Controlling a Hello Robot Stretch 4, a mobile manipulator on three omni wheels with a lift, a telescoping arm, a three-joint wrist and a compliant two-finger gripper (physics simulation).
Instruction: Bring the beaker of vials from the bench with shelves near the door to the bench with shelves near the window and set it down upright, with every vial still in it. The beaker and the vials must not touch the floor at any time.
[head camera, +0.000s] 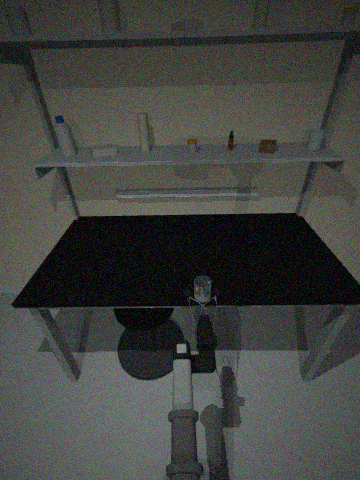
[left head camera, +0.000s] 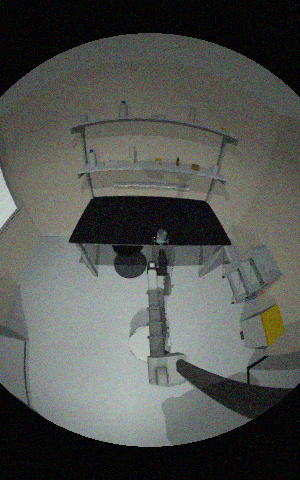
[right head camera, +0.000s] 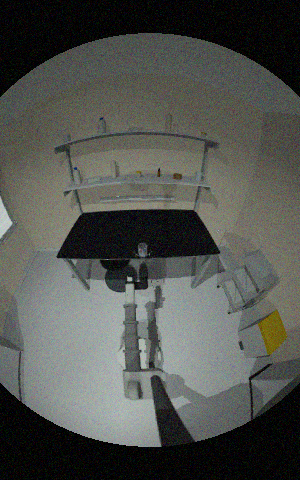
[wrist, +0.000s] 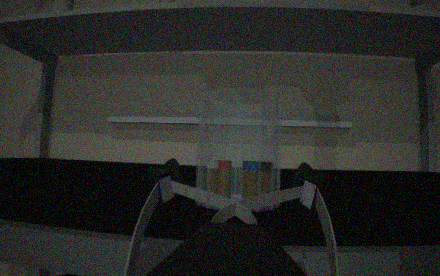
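Note:
The clear beaker (head camera: 202, 286) (left head camera: 161, 233) (right head camera: 142, 247) (wrist: 237, 135) looks upright on the black top of the bench with shelves (head camera: 150, 255) (left head camera: 125, 220) (right head camera: 110, 232) (wrist: 80, 200), close to its front edge. Several amber vials (head camera: 204, 292) (wrist: 251, 181) are inside; red, blue and dark caps show in the wrist view. My gripper (head camera: 202, 299) (left head camera: 161, 240) (right head camera: 142, 255) (wrist: 237, 176) is open, its fingertips spread to both sides of the beaker with gaps between. The bent finger linkage covers part of the beaker's base in the wrist view.
Dark round stools (head camera: 150, 350) (left head camera: 130, 264) (right head camera: 119, 278) stand under and before the bench, left of my arm. A lower shelf (head camera: 165, 158) with bottles and jars hangs above the bench. A grey cart and a yellow-sided box (left head camera: 272, 324) (right head camera: 273, 332) stand at the right. A bright panel (left head camera: 6, 202) shows at far left.

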